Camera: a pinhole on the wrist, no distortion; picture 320 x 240 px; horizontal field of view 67.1 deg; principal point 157.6 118.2 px. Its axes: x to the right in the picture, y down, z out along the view. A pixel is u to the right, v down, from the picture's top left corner.
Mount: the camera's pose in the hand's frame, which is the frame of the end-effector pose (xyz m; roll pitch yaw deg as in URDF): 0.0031 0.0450 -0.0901 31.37 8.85 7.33
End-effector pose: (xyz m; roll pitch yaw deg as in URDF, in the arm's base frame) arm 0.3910 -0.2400 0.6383 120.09 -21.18 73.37
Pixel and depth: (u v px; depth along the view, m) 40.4 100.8 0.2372
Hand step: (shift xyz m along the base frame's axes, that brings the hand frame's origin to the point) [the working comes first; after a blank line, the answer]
In the camera's frame: -0.1152 -0.0171 0.2372

0.0479 -0.0193 -0.1611
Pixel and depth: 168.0 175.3 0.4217
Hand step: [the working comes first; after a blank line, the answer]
In the camera's frame: 0.0182 0.0998 0.4217

0.2733 0.1014 -0.1732
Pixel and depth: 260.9 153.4 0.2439
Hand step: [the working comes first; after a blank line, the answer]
In the camera's frame: 0.1044 0.0356 0.2439

0.1316 0.1421 -0.0268
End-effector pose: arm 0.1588 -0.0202 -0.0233 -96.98 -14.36 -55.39
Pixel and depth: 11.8 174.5 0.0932
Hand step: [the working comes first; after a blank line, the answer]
In the camera's frame: -0.0563 0.0217 0.0932

-0.0115 0.0292 -0.0191
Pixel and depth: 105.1 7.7 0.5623
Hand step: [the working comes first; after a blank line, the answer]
In the camera's frame: -0.1224 -0.2575 0.5623

0.2077 0.2730 0.4224
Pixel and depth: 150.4 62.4 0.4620
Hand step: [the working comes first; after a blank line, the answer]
In the camera's frame: -0.0138 -0.1068 0.4620

0.2408 0.1422 0.2601
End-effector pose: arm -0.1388 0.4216 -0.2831 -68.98 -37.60 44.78
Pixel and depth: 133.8 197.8 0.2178
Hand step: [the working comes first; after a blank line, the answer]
In the camera's frame: -0.0215 0.0719 0.2178

-0.0968 0.0776 0.0556
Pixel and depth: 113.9 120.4 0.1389
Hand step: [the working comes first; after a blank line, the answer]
In the camera's frame: -0.0252 0.0013 0.1389

-0.0265 0.0019 0.0321
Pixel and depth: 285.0 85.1 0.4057
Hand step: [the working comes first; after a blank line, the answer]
In the camera's frame: 0.2142 -0.0557 0.4057

-0.0164 0.1443 0.3658
